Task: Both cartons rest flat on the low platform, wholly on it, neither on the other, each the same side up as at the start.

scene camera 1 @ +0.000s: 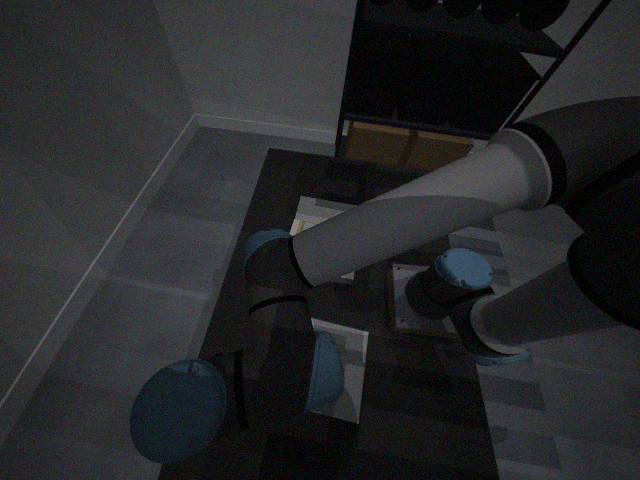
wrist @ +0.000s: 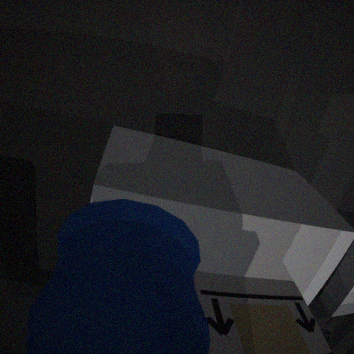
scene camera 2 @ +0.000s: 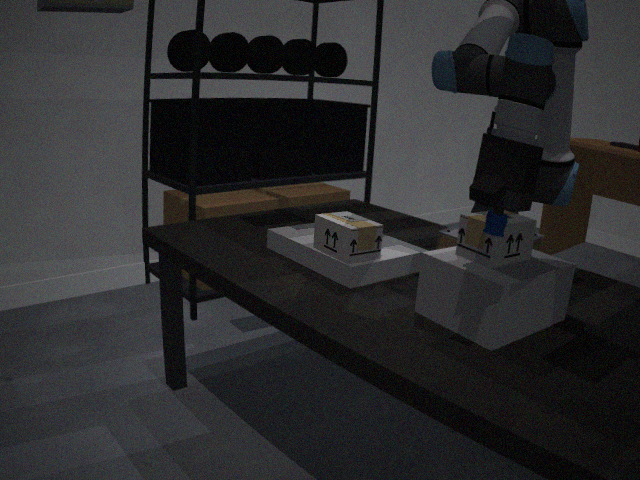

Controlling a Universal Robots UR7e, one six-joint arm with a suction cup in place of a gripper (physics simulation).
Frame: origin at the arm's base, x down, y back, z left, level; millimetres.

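Seen in the pictures: hand, its tool point: [wrist: 126, 258] [scene camera 2: 493, 233]; arm's base, origin of its link: [scene camera 1: 429, 295].
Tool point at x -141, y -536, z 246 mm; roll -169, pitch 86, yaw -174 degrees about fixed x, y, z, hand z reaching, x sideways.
Observation:
Offsets run from my tool point to a thing's middle. Level surfaces: height alone.
One carton {dy +123, dx +123, dz -404 mm} [scene camera 2: 348, 235], with brown tape and printed arrows pointing up, sits flat on the low white platform {dy +203, dx +185, dz -473 mm} [scene camera 2: 382, 271] [scene camera 1: 323, 206] in scene camera 2. The other carton {dy +164, dx +49, dz -66 mm} [scene camera 2: 473, 240] [wrist: 267, 325] sits upright on the tall white block {dy +168, dx +149, dz -49 mm} [scene camera 2: 465, 299] [wrist: 225, 235] [scene camera 1: 356, 372]. My blue suction cup [scene camera 2: 495, 227] [wrist: 125, 270] is low at this second carton's near corner, overlapping its side faces in scene camera 2. No carton is seen lifted on it. Whether it touches is hard to tell. The arm hides the cup in scene camera 1, and this carton's top does not show in the wrist view.
The dark table {dx +209 mm} [scene camera 2: 330, 310] carries both platforms. A black shelf rack [scene camera 2: 195, 129] stands behind it with wooden boxes [scene camera 2: 237, 202] low down. A white plate with a wooden edge [scene camera 1: 400, 279] lies under the arm's base. A wooden cabinet [scene camera 2: 566, 217] stands at the right.

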